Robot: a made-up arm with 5 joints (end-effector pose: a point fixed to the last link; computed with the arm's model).
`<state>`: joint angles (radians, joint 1 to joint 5).
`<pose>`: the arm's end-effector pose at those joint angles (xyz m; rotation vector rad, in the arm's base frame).
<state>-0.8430 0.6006 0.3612 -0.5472 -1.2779</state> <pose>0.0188 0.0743 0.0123 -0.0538 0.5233 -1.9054</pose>
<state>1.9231 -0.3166 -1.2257 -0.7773 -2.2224</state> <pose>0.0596 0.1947 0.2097 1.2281 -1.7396 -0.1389</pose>
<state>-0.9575 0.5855 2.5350 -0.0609 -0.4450</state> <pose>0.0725 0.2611 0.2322 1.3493 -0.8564 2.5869</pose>
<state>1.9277 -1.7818 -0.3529 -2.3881 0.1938</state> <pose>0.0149 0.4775 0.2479 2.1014 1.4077 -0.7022</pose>
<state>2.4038 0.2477 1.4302 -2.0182 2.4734</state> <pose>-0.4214 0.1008 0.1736 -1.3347 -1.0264 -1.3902</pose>
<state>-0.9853 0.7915 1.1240 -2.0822 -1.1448</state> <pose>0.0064 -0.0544 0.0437 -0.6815 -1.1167 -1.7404</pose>
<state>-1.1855 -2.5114 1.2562 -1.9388 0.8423</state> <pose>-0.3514 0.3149 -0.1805 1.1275 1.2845 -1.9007</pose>
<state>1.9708 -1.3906 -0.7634 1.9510 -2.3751</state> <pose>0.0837 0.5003 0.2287 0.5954 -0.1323 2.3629</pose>
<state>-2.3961 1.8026 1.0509 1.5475 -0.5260</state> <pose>0.0531 -0.0022 0.1490 -0.8573 -1.0174 0.8804</pose>
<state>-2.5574 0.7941 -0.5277 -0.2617 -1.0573</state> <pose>-0.2030 0.0447 -0.0021 -0.3630 2.2446 -1.4194</pose>
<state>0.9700 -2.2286 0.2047 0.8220 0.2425</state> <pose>0.0868 0.1099 0.2701 -1.2825 -0.1436 -1.6048</pose>
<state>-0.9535 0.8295 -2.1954 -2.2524 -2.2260</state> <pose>0.1632 0.2444 0.2341 -2.4300 -1.4104 0.5672</pose>
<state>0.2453 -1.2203 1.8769 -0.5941 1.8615</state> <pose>0.1747 0.2310 0.3243 -1.7532 -0.0240 -0.3440</pose>
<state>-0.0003 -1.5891 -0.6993 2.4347 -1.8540</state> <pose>0.2438 0.4598 -0.0920 2.0789 -0.1385 0.8114</pose>
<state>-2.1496 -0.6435 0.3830 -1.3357 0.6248</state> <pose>0.0817 0.3224 -0.2919 -0.0494 0.7402 1.2991</pose>
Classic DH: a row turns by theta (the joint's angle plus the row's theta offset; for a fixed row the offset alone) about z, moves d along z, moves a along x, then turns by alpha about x. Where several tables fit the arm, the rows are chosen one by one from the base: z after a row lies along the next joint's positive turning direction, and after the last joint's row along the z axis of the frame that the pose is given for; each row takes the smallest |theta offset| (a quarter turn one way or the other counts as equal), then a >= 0, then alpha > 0; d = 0 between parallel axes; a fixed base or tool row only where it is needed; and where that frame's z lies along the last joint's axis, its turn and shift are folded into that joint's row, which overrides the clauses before.
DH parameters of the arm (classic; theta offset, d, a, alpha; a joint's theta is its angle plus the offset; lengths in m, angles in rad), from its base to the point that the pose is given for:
base (fixed): 0 0.0881 0 1.5708
joint 1: -1.5708 -0.1181 0.0367 -1.5708
joint 2: 1.5708 0.1292 0.1086 1.5708
joint 3: 1.5708 -0.1602 0.0356 1.5708
joint 4: 0 0.0106 0.0371 1.5708
joint 5: -0.9981 0 0.2194 0
tool (fixed): 0.9981 -0.0942 0 0

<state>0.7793 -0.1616 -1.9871 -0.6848 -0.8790</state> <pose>0.2071 0.3812 0.2789 0.1257 -0.6942 1.2225</pose>
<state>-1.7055 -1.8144 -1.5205 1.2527 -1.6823</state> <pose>-0.1327 0.3917 -0.1067 -2.0322 -0.0428 2.2064</pose>
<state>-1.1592 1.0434 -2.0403 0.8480 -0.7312</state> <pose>0.2781 0.1217 -0.1484 0.6250 0.5928 0.9167</pose>
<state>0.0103 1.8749 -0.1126 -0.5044 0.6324</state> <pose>0.4282 -0.0898 0.0682 1.6083 -1.0033 0.0414</pose>
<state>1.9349 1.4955 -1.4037 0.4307 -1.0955</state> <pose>-0.0875 0.0143 0.3701 0.3975 -1.8063 1.2600</pose>
